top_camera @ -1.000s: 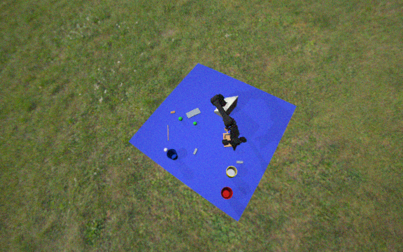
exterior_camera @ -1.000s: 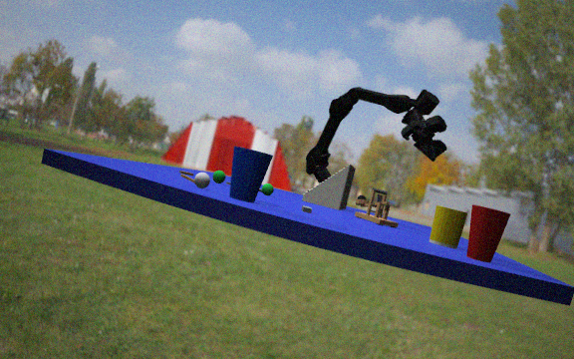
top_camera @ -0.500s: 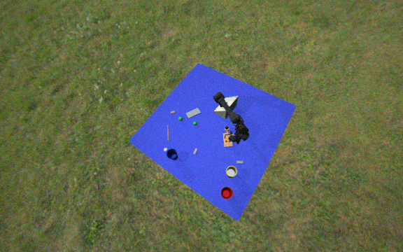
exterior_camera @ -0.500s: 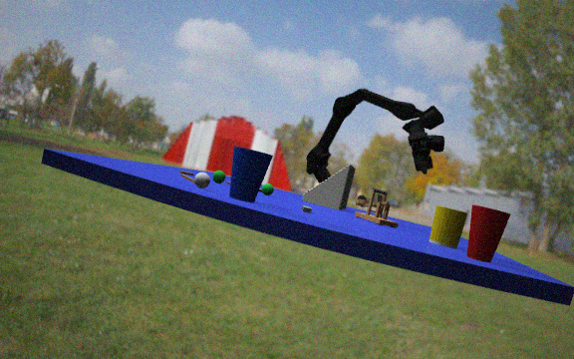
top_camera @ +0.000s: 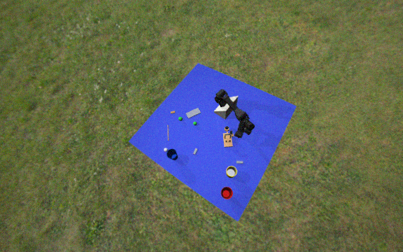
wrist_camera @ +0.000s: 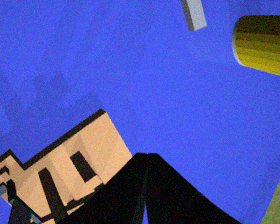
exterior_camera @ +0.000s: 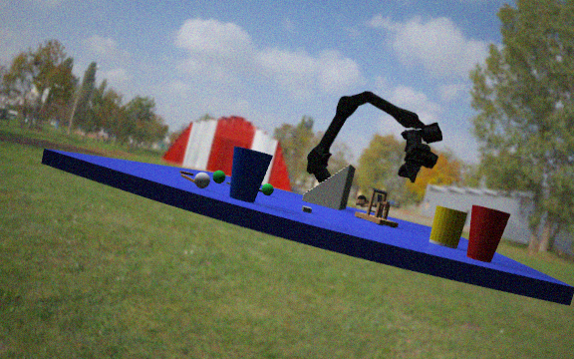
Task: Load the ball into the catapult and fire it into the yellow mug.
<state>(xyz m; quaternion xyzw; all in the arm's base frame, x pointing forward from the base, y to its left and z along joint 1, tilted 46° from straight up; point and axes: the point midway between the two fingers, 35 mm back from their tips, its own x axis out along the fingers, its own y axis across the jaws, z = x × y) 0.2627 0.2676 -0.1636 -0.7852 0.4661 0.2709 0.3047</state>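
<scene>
The dark round ball lies 160 mm to the right of my gripper tip, 100 mm below it and 80 mm behind it. The rest, counted from my gripper tip: red mug 440 mm ahead, 150 mm to the left, 130 mm below; then grey plate 560 mm to the right, 160 mm below, 60 mm behind; then yellow mug 270 mm ahead, 130 mm below, 90 mm to the left.
</scene>
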